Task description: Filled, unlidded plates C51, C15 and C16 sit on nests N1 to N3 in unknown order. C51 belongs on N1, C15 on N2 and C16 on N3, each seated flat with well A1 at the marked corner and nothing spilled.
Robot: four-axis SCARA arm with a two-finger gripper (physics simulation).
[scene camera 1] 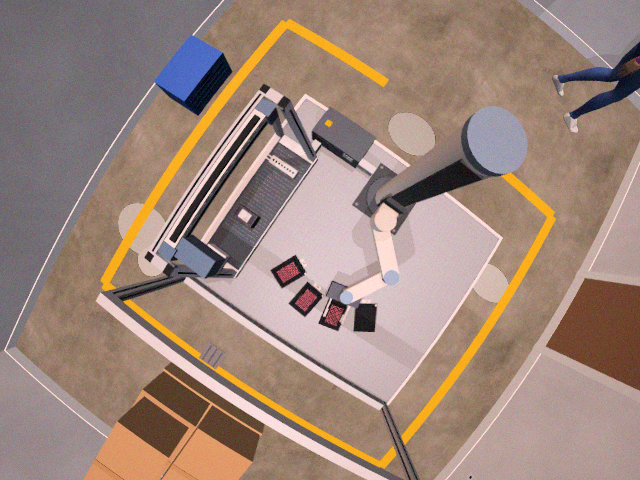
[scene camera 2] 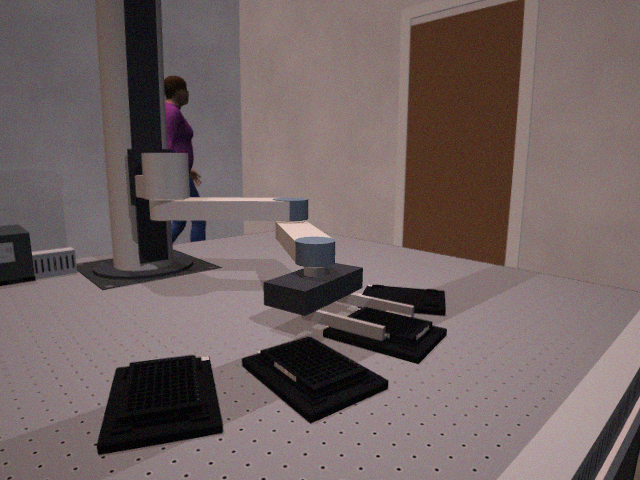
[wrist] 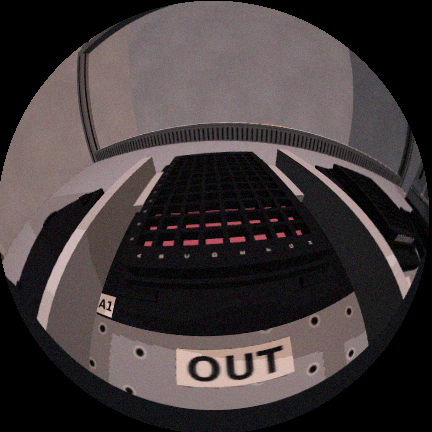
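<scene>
My gripper is shut on the plate at OUT, one finger pad along each long side. That black plate has pink-filled wells and lies level in the OUT nest. Its row A is on the side of the A1 tag. N1 nest is bare. A filled plate sits on N2 nest. Another filled plate sits on N3 nest. The plate codes are not readable.
The perforated table carries the nests. The arm column stands behind them. A dark box and a framed gantry unit stand on the far side. A person is beyond the table.
</scene>
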